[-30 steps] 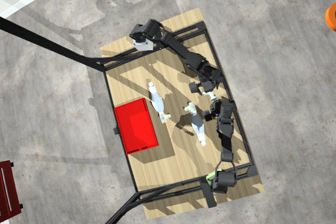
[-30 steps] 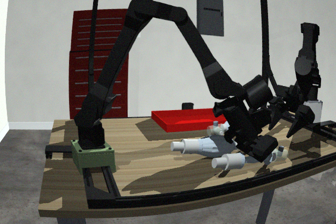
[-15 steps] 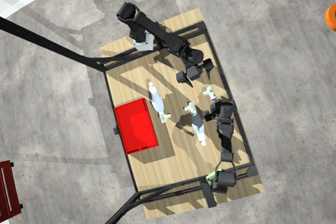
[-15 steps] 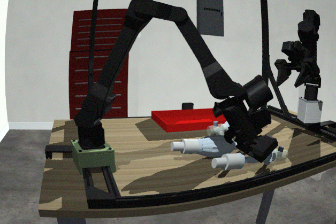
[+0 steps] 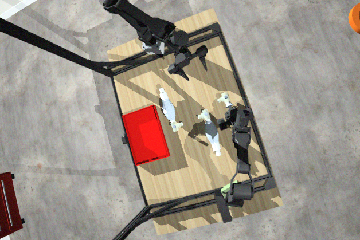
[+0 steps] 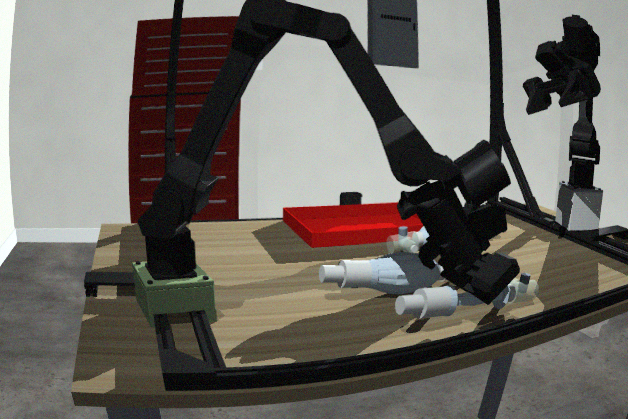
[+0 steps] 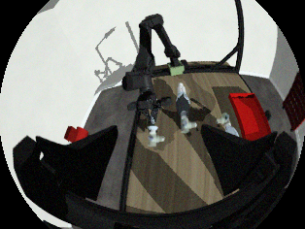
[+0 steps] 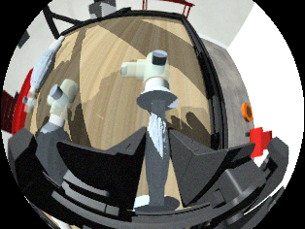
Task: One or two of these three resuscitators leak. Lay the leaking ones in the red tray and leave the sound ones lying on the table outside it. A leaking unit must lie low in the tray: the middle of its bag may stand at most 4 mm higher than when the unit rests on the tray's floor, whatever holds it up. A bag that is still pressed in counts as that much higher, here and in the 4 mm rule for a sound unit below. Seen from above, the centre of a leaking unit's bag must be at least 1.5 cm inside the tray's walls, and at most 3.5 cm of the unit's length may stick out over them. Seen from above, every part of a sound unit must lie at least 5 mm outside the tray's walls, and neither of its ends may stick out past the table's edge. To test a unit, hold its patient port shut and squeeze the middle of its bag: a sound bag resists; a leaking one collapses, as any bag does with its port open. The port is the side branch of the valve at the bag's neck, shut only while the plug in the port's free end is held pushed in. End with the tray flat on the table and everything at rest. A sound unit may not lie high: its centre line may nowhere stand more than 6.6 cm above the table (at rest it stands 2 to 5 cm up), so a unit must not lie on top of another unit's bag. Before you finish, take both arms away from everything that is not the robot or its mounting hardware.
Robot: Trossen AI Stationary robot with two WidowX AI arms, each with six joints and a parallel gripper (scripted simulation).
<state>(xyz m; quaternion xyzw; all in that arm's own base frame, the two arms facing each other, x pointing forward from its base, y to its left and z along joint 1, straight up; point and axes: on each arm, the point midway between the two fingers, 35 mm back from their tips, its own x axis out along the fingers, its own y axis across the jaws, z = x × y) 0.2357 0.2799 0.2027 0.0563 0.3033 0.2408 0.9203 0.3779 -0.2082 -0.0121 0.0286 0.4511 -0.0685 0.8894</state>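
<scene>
The red tray is 510 mm behind my right hand, 130 mm to the left of it and 40 mm below it.
</scene>
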